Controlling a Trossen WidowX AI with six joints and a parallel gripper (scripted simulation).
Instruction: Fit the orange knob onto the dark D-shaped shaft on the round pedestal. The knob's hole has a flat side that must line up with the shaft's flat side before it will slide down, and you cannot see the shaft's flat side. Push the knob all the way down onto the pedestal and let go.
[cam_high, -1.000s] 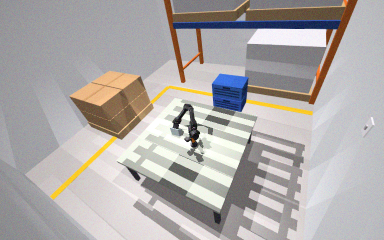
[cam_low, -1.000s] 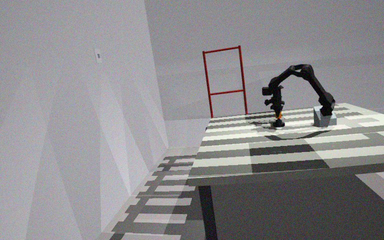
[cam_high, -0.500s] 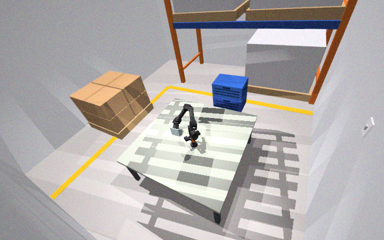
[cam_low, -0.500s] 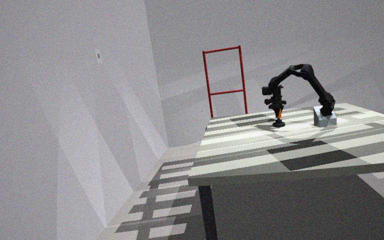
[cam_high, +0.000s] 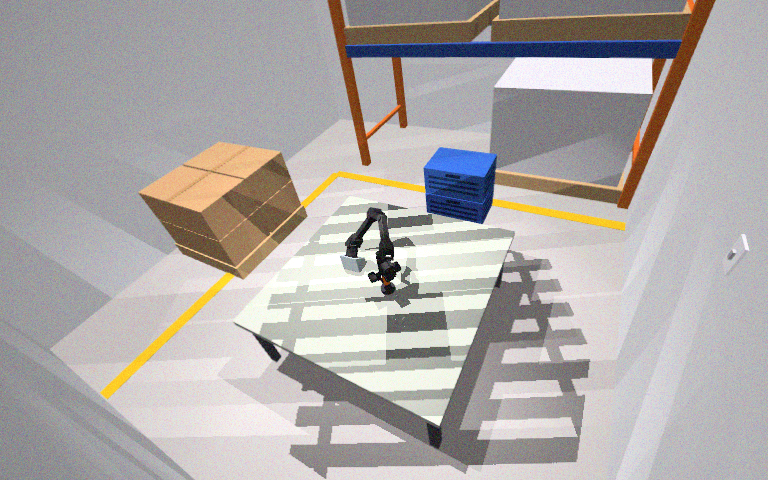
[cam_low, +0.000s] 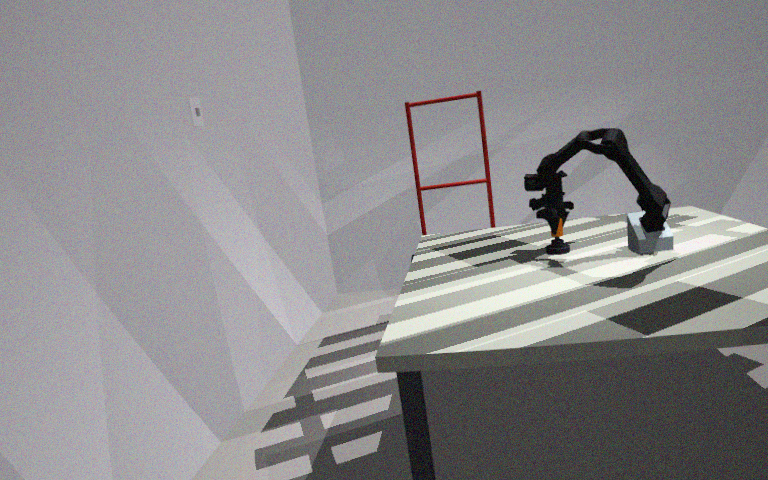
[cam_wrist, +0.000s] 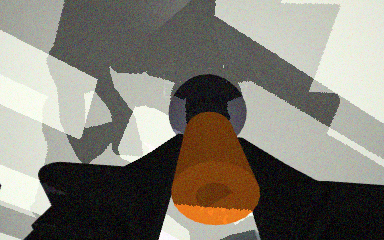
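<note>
Right now the orange knob is 2 cm above my gripper tip. The rest, counted from my gripper tip: round pedestal: 4 cm below.
</note>
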